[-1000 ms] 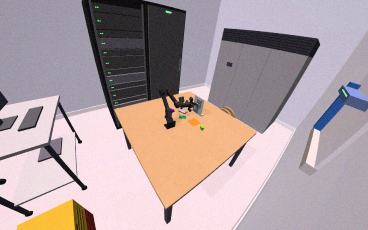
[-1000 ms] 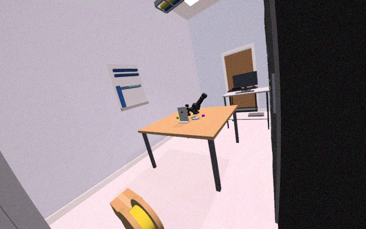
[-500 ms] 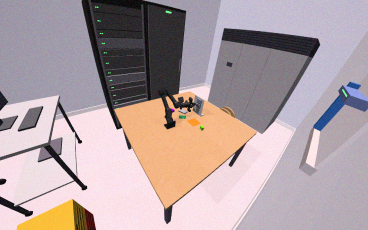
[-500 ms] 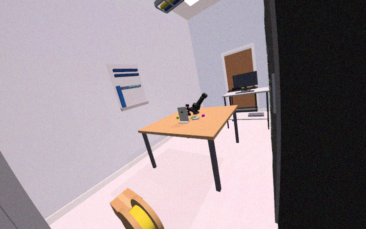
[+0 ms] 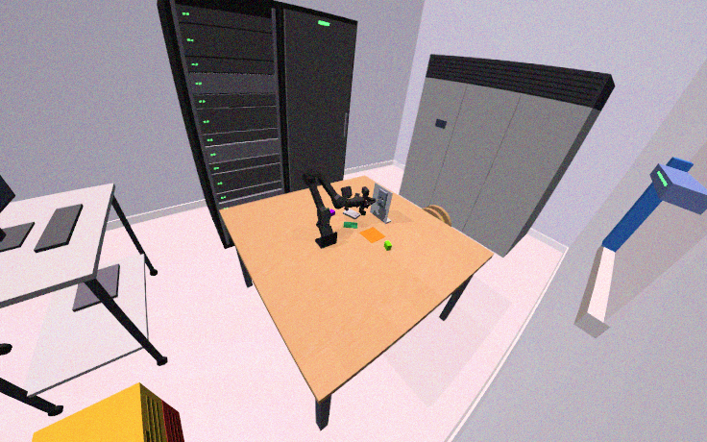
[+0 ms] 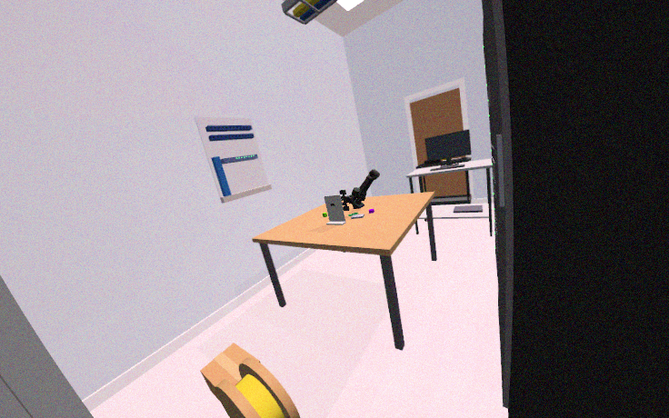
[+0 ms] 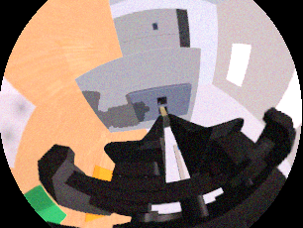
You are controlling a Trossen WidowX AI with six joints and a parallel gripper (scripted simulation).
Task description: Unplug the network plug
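Now: the orange marked square 16 cm below my gripper tip, 14 cm to the right of it and 10 cm behind it. Also, from my gripper tip: flat grey piece: 15 cm below, 11 cm to the left, 10 cm behind; network plug: 1 cm ahead; grey upright panel: 6 cm ahead, 5 cm below.
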